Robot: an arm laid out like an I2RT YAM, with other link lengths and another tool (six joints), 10 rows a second.
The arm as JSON. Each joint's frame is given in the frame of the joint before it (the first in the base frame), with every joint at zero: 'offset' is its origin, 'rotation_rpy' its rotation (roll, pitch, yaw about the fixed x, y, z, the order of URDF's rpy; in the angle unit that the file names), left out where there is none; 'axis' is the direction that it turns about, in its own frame. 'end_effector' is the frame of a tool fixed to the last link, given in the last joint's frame.
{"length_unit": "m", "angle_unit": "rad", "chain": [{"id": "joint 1", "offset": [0.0, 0.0, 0.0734], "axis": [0.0, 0.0, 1.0]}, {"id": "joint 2", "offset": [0.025, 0.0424, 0.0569], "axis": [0.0, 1.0, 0.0]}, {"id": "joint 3", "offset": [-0.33, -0.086, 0.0], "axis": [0.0, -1.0, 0.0]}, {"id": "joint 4", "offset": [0.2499, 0.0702, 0.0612], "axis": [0.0, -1.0, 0.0]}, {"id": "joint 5", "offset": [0.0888, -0.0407, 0.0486], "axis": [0.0, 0.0, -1.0]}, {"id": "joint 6", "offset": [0.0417, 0.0, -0.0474], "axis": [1.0, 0.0, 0.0]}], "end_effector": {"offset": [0.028, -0.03, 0.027], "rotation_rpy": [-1.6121, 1.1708, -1.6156]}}
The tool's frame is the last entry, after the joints.
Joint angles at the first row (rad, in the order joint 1, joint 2, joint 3, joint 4, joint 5, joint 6):
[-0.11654 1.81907 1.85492 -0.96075 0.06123 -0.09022]
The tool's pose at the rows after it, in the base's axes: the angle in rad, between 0 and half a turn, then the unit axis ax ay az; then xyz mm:
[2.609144 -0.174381 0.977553 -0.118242 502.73 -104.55 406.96]
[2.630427 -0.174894 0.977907 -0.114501 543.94 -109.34 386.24]
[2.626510 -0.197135 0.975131 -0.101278 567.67 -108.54 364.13]
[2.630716 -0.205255 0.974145 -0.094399 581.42 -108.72 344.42]
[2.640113 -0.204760 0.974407 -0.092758 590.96 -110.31 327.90]
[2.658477 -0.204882 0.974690 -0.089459 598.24 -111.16 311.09]
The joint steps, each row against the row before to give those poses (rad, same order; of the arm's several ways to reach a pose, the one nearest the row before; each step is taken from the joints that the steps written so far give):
[-0.00001 0.15945 0.22622 -0.11864 -0.00573 0.00038]
[0.00002 0.15944 0.18611 -0.04917 -0.00037 0.00001]
[-0.00001 0.07289 0.04166 0.02703 -0.03701 -0.03396]
[-0.00001 0.04159 -0.00001 0.03320 -0.01526 -0.01183]
[-0.00076 0.03357 0.00003 0.02363 0.00000 0.00038]
[0.00001 0.03127 -0.00003 0.01184 0.00000 0.00001]

